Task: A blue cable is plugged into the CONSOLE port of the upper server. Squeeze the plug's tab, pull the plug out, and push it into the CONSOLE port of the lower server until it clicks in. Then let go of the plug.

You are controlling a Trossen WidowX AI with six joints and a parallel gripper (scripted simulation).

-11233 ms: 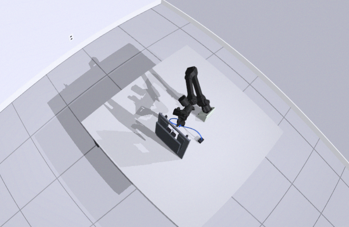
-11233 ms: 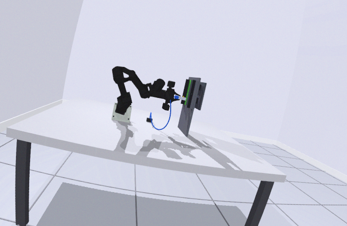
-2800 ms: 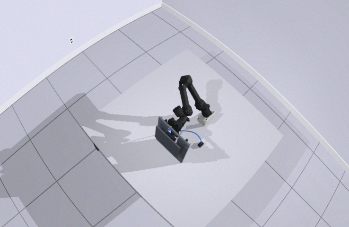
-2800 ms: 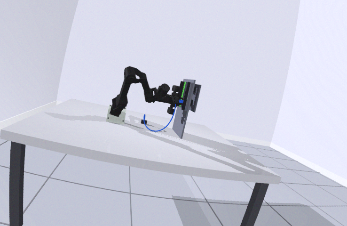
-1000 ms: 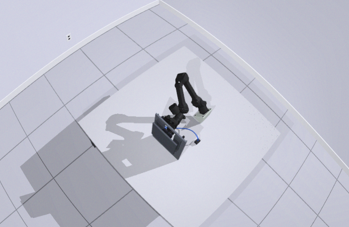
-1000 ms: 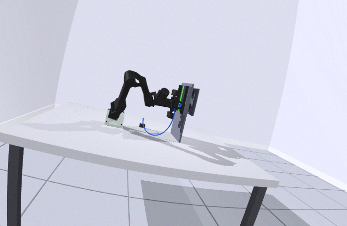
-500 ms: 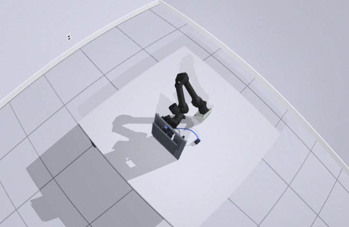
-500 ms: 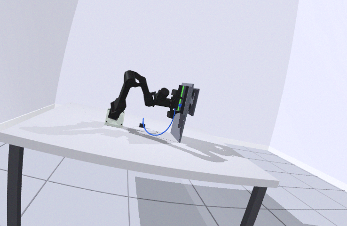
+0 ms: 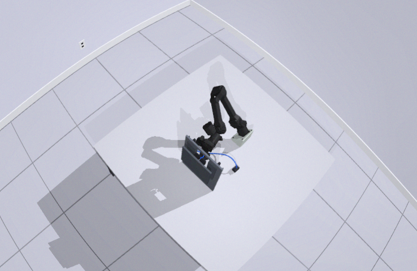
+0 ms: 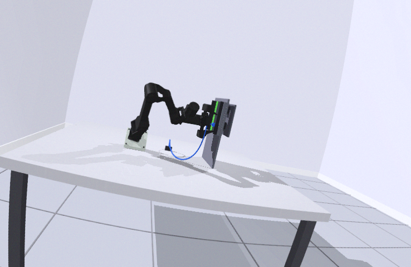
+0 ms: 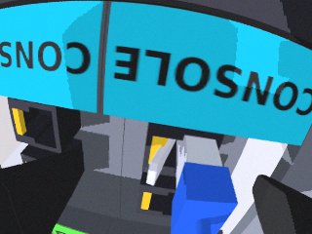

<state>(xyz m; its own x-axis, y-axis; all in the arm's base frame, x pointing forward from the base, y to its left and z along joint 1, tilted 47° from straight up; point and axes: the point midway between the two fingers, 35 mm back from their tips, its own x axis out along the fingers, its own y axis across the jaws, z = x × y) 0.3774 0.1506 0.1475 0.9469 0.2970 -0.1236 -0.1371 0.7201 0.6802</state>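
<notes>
Right now my gripper tip is 10 mm short of the plug.
</notes>
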